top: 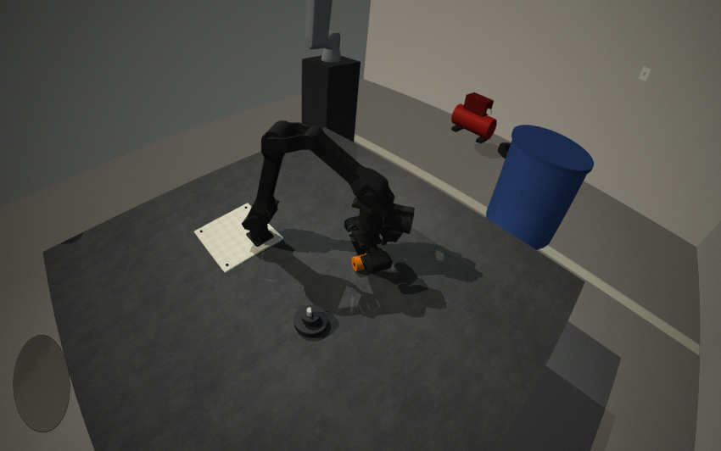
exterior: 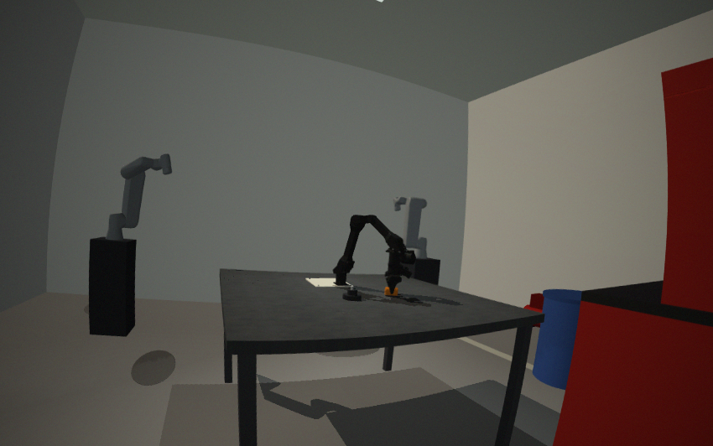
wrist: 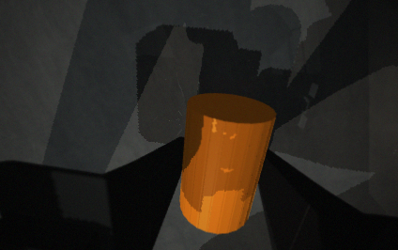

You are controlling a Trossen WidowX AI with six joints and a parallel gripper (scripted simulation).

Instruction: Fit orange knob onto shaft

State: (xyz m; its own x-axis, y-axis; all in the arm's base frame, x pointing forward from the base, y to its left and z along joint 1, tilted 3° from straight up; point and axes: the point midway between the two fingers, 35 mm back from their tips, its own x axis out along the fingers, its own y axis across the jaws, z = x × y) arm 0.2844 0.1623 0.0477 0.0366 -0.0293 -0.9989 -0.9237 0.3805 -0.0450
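Now: the orange knob 1 cm to the left of my gripper tip and 1 cm above it. Round my gripper tip: round black pedestal: 23 cm to the right, 5 cm ahead, 2 cm above.
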